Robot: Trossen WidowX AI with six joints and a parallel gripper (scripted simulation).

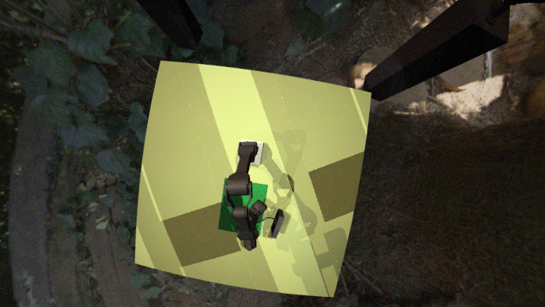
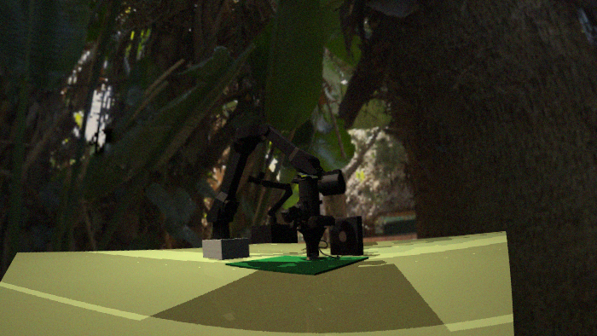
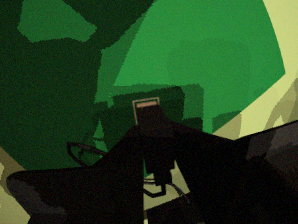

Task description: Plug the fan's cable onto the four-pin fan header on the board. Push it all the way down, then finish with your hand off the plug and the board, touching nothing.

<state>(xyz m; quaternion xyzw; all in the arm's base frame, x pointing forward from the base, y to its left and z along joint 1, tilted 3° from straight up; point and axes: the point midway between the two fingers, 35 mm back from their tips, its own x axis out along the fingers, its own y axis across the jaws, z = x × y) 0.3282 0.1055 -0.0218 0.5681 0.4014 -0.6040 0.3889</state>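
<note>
Now: gripper tip 1 cm below the dark plug. Round my gripper tip: four-pin header: 2 cm below; then black fan: 1 cm ahead, 13 cm to the left, 4 cm above; then green board: 7 cm to the right, 4 cm below.
</note>
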